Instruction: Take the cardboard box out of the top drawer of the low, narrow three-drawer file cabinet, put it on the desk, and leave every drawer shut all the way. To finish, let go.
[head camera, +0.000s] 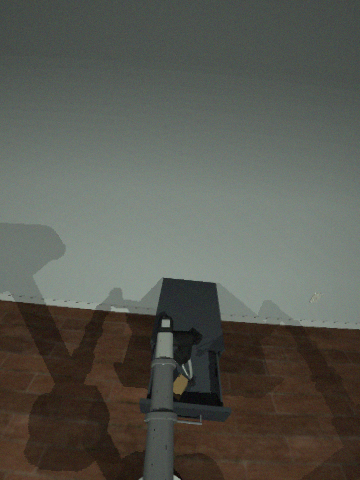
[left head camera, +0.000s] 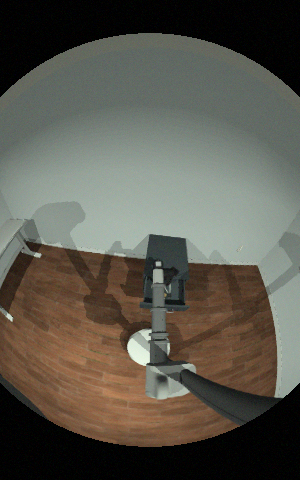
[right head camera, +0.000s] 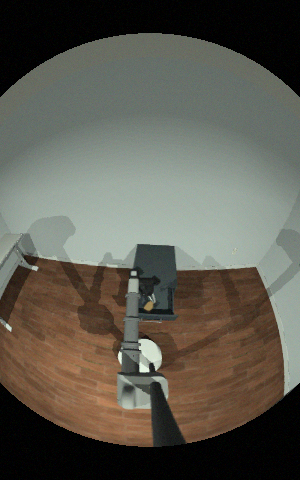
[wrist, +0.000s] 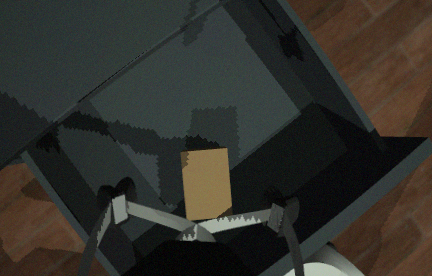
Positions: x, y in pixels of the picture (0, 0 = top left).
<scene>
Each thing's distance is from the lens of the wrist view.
my gripper (wrist: 199, 198): 0.25 m
tan cardboard box (wrist: 206, 180): 0.36 m
drawer (wrist: 260, 85): 0.42 m
The marked spots on the tan cardboard box and the drawer are 0.16 m apart.
</scene>
